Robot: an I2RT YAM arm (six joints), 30 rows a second.
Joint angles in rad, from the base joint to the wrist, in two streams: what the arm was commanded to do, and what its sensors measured. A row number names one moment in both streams.
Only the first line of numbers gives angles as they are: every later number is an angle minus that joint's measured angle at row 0.
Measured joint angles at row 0:
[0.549, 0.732, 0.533, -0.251, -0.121, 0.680]
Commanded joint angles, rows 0 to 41:
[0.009, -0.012, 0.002, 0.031, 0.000, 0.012]
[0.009, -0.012, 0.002, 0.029, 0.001, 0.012]
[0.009, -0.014, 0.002, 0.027, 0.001, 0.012]
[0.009, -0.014, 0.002, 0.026, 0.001, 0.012]
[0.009, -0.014, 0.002, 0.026, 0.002, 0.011]
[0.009, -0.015, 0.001, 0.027, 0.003, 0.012]
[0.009, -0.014, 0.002, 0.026, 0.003, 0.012]
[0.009, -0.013, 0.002, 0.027, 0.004, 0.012]
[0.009, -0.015, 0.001, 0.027, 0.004, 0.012]
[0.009, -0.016, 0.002, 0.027, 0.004, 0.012]
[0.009, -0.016, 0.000, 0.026, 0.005, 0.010]
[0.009, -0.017, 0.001, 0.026, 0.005, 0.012]
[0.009, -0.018, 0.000, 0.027, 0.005, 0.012]
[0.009, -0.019, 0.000, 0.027, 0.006, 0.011]
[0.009, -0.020, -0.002, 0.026, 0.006, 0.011]
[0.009, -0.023, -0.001, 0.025, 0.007, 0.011]
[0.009, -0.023, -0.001, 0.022, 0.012, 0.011]
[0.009, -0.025, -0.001, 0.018, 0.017, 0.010]
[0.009, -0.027, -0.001, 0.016, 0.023, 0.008]
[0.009, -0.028, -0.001, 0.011, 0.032, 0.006]
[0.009, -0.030, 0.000, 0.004, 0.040, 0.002]
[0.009, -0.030, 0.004, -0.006, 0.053, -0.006]
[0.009, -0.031, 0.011, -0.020, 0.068, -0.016]
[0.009, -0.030, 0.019, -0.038, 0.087, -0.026]
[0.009, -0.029, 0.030, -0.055, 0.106, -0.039]
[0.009, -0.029, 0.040, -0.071, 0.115, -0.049]
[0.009, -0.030, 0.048, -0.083, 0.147, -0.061]
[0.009, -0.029, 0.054, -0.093, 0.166, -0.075]
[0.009, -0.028, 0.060, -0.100, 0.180, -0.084]
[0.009, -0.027, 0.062, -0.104, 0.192, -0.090]
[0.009, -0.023, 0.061, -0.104, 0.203, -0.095]
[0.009, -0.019, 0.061, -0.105, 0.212, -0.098]
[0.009, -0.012, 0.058, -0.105, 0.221, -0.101]
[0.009, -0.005, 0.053, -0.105, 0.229, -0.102]
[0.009, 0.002, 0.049, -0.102, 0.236, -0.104]
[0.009, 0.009, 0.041, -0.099, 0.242, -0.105]
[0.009, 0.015, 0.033, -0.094, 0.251, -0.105]
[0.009, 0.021, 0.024, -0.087, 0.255, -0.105]
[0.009, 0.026, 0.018, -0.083, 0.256, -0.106]
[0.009, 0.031, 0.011, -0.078, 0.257, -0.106]
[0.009, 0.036, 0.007, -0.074, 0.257, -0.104]
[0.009, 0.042, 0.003, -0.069, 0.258, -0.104]
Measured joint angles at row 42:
[0.004, 0.025, 0.018, -0.080, 0.191, -0.081]
